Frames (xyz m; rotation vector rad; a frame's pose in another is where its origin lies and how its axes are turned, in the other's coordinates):
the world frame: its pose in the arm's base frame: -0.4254 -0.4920 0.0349 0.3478 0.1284 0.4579
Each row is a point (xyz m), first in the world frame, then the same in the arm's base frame.
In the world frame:
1: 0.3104 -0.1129 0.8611
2: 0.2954 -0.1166 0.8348
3: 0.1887 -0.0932 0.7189
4: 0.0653 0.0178 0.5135
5: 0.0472 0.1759 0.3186
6: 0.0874 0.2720 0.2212
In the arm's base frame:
1: 0.0681 -0.7039 0.7847
2: 0.0510 -0.7059 0.7595
3: -0.0765 -0.6999 0.6643
4: -0.2727 -0.6012 0.5176
5: -0.3923 -0.4184 0.3929
6: -0.4153 -0.2903 0.3345

